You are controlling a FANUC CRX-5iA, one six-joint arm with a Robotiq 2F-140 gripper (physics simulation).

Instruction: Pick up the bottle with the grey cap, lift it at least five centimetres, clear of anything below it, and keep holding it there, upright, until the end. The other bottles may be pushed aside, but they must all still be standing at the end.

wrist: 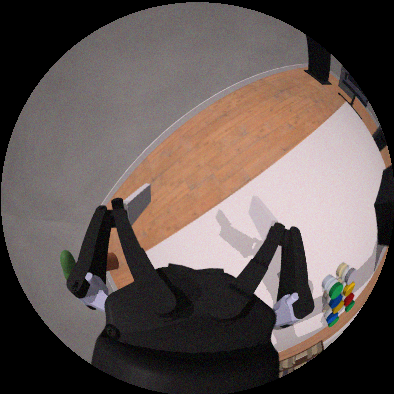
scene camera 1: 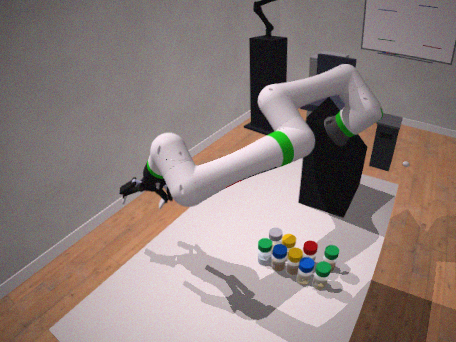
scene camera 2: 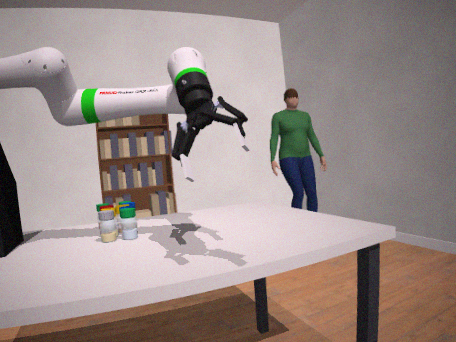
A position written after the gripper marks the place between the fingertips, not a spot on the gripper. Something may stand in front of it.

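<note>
The gripper point(scene camera 2: 216, 164) is visible in the scene, and the wrist view, too, shows the gripper point(wrist: 200, 198).
</note>
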